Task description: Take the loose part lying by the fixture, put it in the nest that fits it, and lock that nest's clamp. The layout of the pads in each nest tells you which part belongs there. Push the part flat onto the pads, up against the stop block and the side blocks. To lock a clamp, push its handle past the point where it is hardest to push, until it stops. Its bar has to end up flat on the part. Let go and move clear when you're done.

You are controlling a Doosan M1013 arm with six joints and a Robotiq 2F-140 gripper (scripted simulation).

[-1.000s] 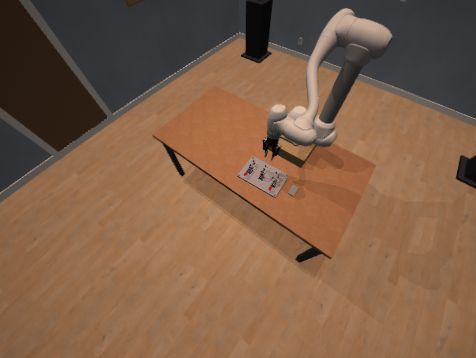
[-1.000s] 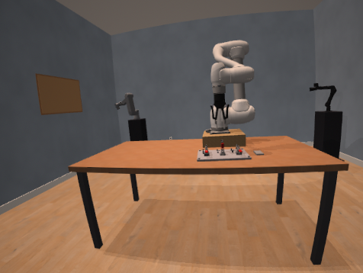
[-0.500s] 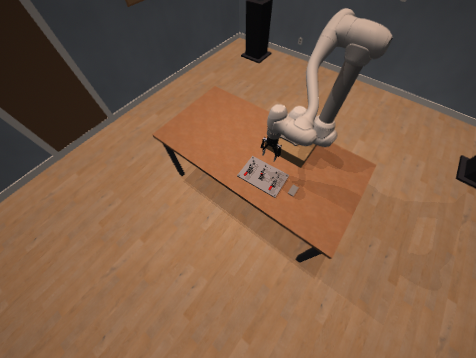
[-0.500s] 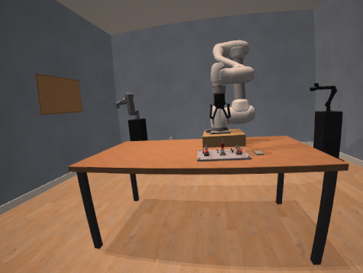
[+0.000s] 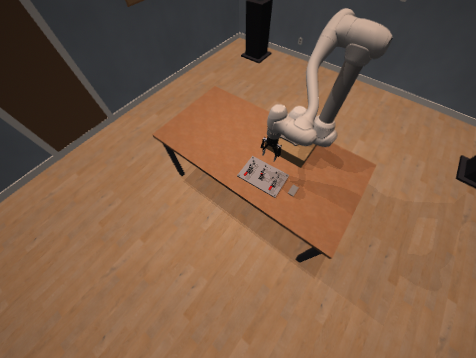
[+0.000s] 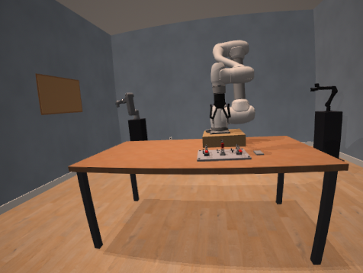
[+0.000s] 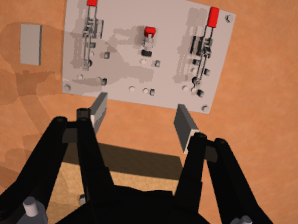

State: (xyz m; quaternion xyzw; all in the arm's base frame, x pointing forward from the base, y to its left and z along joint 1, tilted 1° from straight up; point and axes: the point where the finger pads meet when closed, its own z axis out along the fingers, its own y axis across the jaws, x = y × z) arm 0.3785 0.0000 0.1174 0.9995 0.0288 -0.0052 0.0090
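Now: the loose part 260 mm to the left of my hand, 210 mm below it and 20 mm ahead of it. Also, from my hand: fixture 210 mm below, 50 mm ahead, 10 mm to the left.
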